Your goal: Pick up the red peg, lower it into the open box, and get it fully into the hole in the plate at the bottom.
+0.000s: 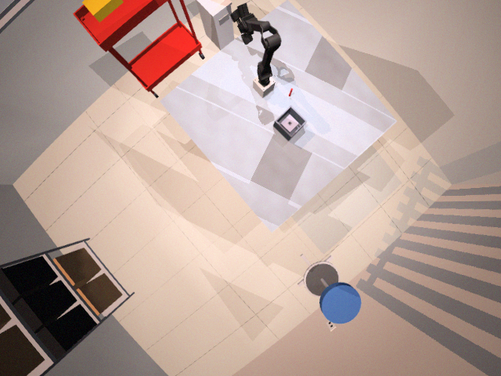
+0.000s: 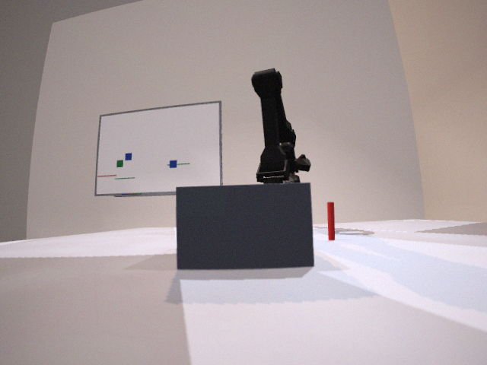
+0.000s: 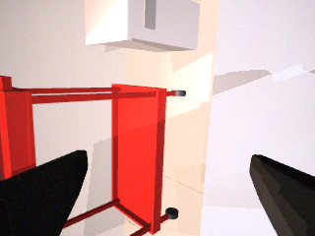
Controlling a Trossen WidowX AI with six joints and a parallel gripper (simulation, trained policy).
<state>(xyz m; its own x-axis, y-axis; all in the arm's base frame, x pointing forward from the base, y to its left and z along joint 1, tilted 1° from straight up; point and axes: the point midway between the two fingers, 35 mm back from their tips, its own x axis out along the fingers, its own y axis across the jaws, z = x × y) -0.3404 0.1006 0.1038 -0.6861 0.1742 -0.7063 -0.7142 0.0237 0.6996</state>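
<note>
The red peg lies 540 mm ahead of my gripper tip and 130 mm below it. From my gripper tip the other things lie so: dark box (690 mm ahead, 170 mm to the right, 140 mm below).
</note>
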